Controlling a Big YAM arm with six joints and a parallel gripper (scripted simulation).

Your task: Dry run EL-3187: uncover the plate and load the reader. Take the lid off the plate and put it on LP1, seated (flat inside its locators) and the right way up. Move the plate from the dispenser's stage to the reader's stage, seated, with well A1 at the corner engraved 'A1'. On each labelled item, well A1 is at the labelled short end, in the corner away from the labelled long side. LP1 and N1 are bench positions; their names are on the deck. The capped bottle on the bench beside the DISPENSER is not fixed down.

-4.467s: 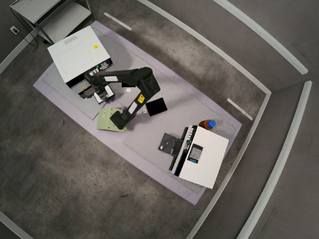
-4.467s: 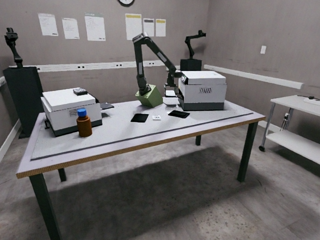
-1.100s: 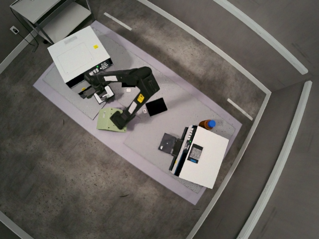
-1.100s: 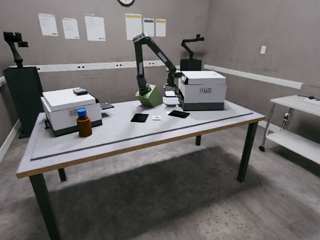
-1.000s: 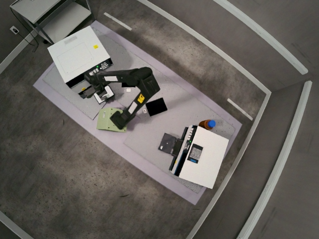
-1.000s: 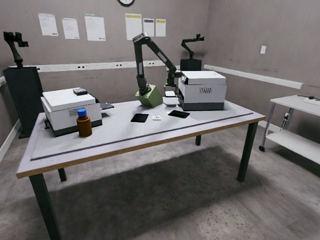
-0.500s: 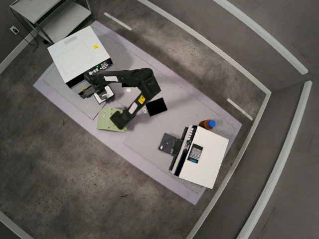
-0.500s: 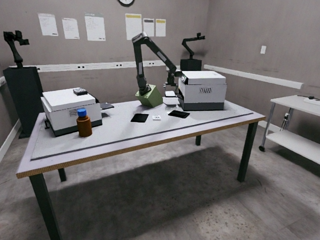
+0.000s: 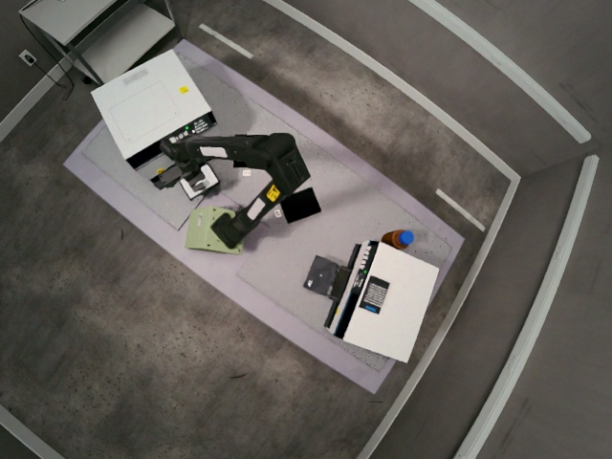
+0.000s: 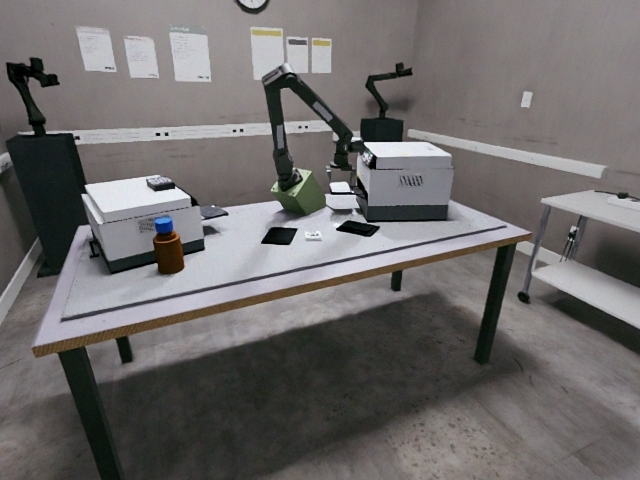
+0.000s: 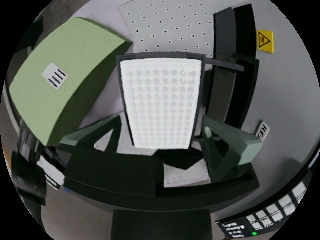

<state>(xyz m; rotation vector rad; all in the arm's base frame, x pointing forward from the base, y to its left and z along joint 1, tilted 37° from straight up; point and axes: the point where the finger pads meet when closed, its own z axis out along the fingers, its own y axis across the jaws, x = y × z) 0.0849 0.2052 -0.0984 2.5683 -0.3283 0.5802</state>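
Now: hand 2 cm above the white well plate. The rest, counted from my hand: black pad 20 cm ahead, 38 cm to the right, 14 cm below; white label 17 cm ahead, 10 cm to the right, 15 cm below; brown capped bottle 33 cm ahead, 81 cm to the right, 3 cm below.
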